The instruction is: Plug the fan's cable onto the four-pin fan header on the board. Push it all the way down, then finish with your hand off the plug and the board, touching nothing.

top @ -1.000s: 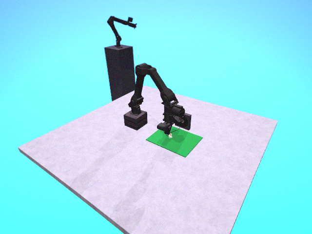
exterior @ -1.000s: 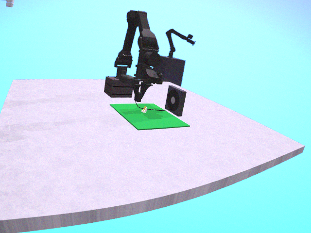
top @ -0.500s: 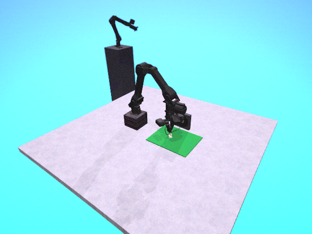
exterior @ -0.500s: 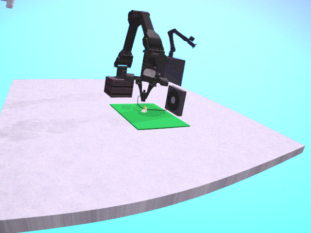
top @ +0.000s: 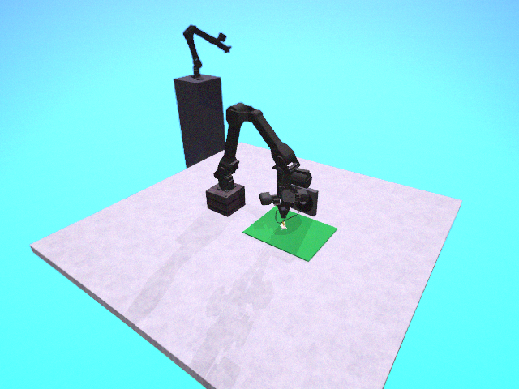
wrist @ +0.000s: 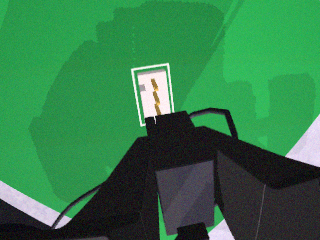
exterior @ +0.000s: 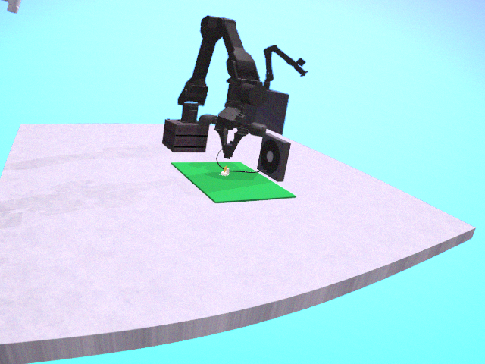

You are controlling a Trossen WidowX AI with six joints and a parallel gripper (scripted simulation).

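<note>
Now: the white four-pin fan header 6 cm below my gripper tip. The rest, counted from my gripper tip: dark fan plug 1 cm to the left, 1 cm behind, 1 cm above; green board 8 cm below, 4 cm ahead; black fan 15 cm to the left.
</note>
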